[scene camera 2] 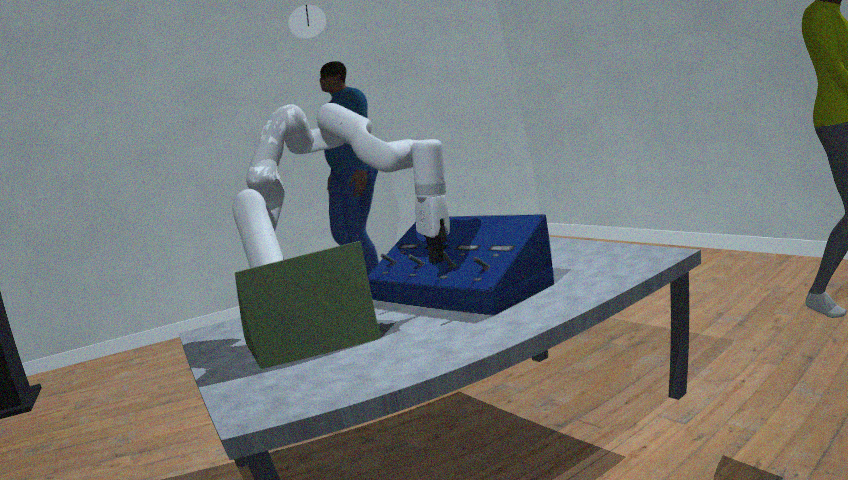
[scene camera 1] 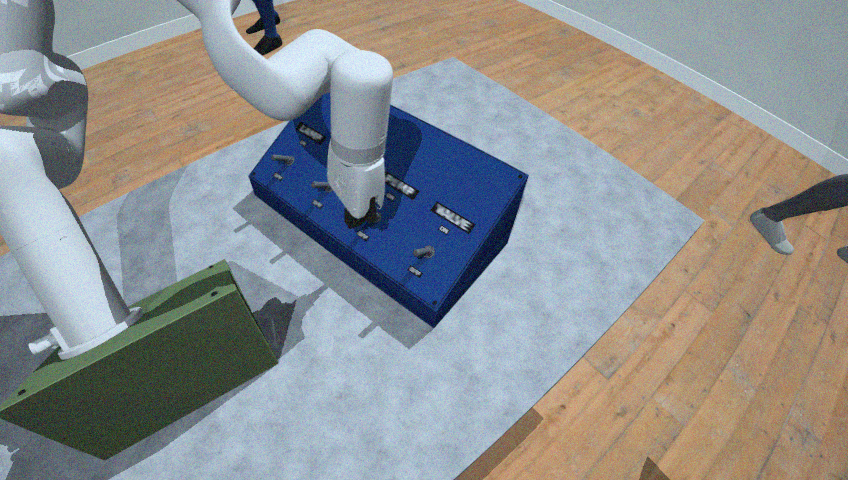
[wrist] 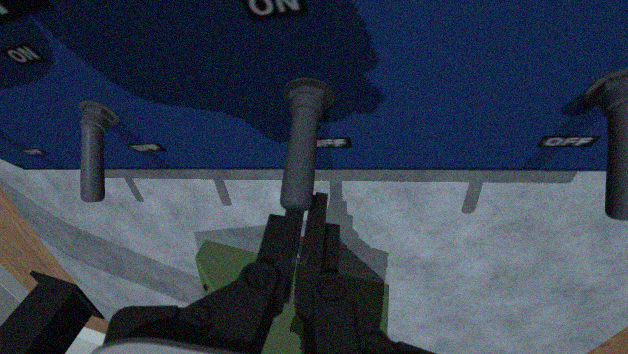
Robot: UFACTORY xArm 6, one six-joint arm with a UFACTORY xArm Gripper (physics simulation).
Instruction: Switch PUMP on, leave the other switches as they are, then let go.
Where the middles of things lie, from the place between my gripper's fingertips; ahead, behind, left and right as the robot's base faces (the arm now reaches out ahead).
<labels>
My gripper is now 3 cm short of the pump lever [wrist: 297, 188]. Also, from my hand: fan lever [wrist: 92, 178] (12 cm to the left, 1 cm ahead); then blue switch panel [scene camera 1: 441, 192] (11 cm ahead, 7 cm to the left, 4 cm below).
</labels>
